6 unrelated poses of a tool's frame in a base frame.
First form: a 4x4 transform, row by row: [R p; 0 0 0 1], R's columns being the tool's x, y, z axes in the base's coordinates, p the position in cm. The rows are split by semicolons.
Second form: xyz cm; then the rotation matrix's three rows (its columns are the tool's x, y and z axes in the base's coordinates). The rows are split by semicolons. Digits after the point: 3 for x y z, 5 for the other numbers.
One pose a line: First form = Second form
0.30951 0.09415 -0.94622 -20.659; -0.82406 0.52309 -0.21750 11.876; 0.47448 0.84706 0.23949 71.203; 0 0 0 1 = -20.659 11.876 71.203; 0.30951 0.09415 -0.94622; -0.82406 0.52309 -0.21750; 0.47448 0.84706 0.23949
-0.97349 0.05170 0.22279 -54.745; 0.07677 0.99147 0.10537 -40.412; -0.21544 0.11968 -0.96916 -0.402; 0 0 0 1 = -54.745 -40.412 -0.402; -0.97349 0.05170 0.22279; 0.07677 0.99147 0.10537; -0.21544 0.11968 -0.96916
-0.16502 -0.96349 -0.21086 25.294; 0.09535 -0.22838 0.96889 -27.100; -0.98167 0.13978 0.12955 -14.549; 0 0 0 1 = 25.294 -27.100 -14.549; -0.16502 -0.96349 -0.21086; 0.09535 -0.22838 0.96889; -0.98167 0.13978 0.12955
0.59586 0.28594 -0.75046 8.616; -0.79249 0.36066 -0.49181 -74.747; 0.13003 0.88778 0.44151 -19.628; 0 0 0 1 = 8.616 -74.747 -19.628; 0.59586 0.28594 -0.75046; -0.79249 0.36066 -0.49181; 0.13003 0.88778 0.44151
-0.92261 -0.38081 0.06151 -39.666; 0.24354 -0.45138 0.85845 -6.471; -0.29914 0.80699 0.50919 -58.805; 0 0 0 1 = -39.666 -6.471 -58.805; -0.92261 -0.38081 0.06151; 0.24354 -0.45138 0.85845; -0.29914 0.80699 0.50919
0.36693 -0.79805 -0.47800 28.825; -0.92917 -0.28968 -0.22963 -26.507; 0.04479 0.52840 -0.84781 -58.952; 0 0 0 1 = 28.825 -26.507 -58.952; 0.36693 -0.79805 -0.47800; -0.92917 -0.28968 -0.22963; 0.04479 0.52840 -0.84781
